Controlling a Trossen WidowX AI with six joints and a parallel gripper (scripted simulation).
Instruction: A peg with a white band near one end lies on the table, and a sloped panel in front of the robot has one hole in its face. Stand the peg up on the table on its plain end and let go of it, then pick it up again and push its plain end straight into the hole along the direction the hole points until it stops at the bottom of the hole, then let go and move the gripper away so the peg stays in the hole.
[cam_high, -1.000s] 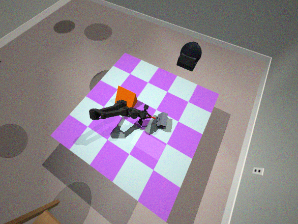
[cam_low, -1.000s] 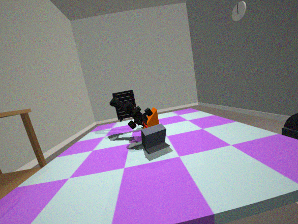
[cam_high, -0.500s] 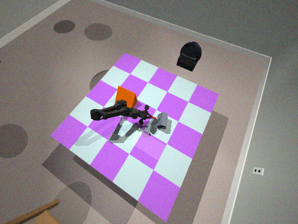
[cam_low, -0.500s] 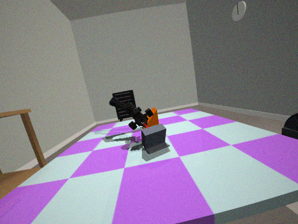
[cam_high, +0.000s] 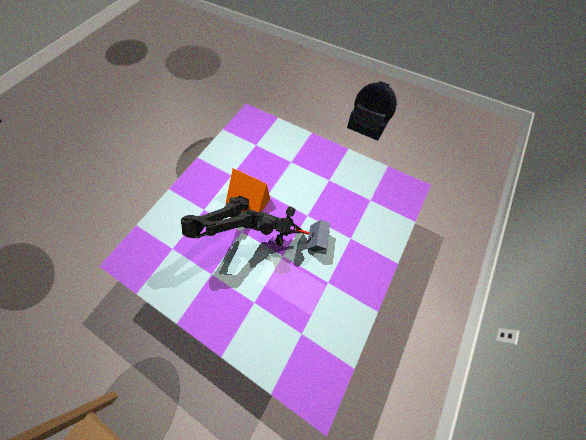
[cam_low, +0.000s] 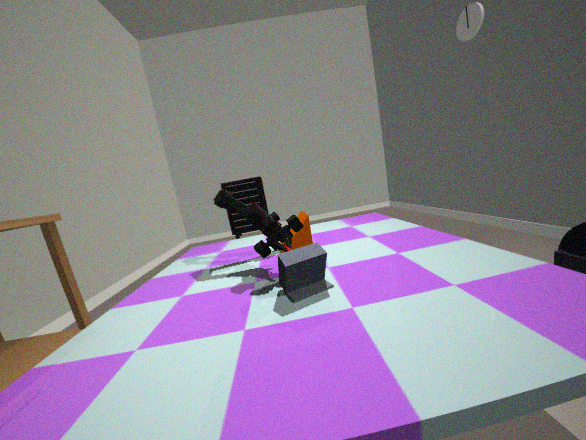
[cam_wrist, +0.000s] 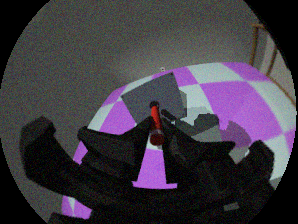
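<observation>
My gripper tip is 80 mm short of the grey sloped panel, 20 mm to the right of it and 40 mm above it. Also, from my gripper tip: red peg 10 mm behind, 10 mm above.
</observation>
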